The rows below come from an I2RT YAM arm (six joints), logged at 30 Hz.
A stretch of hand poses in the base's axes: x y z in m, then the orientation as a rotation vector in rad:
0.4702 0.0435 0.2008 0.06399 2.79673 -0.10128
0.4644 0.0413 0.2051 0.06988 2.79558 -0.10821
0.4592 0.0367 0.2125 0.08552 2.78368 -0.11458
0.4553 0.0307 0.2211 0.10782 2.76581 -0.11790
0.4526 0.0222 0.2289 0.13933 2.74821 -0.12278
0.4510 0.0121 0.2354 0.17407 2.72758 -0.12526
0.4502 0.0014 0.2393 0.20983 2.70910 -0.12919
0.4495 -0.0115 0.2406 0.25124 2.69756 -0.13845
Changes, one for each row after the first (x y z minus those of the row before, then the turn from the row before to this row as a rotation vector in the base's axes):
-0.0058 -0.0022 0.0043 -0.00414 -0.00083 -0.00491
-0.0052 -0.0046 0.0074 -0.00311 -0.01158 -0.01147
-0.0039 -0.0060 0.0086 -0.00050 -0.01760 -0.01574
-0.0027 -0.0085 0.0078 -0.00033 -0.01694 -0.02256
-0.0016 -0.0101 0.0065 0.00159 -0.01974 -0.02472
-0.0008 -0.0107 0.0039 0.00097 -0.01705 -0.02589
-0.0007 -0.0129 0.0013 -0.00114 -0.00898 -0.03077

